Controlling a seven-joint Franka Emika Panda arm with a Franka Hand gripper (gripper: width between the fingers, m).
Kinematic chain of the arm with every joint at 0, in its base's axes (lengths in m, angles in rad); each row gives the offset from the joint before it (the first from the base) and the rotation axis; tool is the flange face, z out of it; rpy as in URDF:
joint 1: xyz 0 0 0.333 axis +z
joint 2: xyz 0 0 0 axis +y
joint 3: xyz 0 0 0.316 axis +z
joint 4: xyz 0.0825 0 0 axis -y
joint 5: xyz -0.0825 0 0.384 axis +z
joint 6: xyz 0 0 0 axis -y
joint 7: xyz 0.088 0 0 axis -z
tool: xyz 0 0 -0.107 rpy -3.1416 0 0
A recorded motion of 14 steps. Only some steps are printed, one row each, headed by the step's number.
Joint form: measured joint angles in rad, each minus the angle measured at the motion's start. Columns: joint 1, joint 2, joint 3, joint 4, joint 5, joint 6, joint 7.
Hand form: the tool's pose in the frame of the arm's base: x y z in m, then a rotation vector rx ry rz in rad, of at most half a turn. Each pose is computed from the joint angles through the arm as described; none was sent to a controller.
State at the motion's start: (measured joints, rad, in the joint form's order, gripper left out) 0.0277 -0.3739 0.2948 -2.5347 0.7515 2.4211 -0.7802
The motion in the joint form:
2: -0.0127 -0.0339 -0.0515 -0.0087 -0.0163 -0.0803 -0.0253
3: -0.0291 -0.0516 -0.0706 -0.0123 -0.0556 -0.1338 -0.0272
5: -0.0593 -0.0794 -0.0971 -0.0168 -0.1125 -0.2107 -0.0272
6: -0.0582 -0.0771 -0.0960 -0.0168 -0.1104 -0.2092 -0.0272
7: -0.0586 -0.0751 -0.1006 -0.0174 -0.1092 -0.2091 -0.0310
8: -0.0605 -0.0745 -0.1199 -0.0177 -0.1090 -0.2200 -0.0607
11: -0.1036 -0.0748 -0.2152 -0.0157 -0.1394 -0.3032 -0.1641
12: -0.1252 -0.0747 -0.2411 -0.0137 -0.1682 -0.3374 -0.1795
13: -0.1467 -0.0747 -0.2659 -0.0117 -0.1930 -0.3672 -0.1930
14: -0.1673 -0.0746 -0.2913 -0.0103 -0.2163 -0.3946 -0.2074
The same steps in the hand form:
2: 0.4132 0.1211 0.4304 -2.5880 -0.7815 -0.4565
3: 0.4098 0.1089 0.4320 -2.5971 -0.7979 -0.4133
5: 0.4040 0.0887 0.4352 -2.6147 -0.8079 -0.3526
6: 0.4042 0.0896 0.4344 -2.6135 -0.8075 -0.3513
7: 0.4047 0.0875 0.4335 -2.6121 -0.8039 -0.3514
8: 0.4053 0.0795 0.4330 -2.5997 -0.8175 -0.3538
11: 0.4043 0.0279 0.4303 -2.5680 -0.8225 -0.3314
12: 0.4019 0.0101 0.4288 -2.5718 -0.8160 -0.3044
13: 0.3991 -0.0073 0.4276 -2.5754 -0.8031 -0.2832
14: 0.3955 -0.0246 0.4262 -2.5779 -0.7890 -0.2646

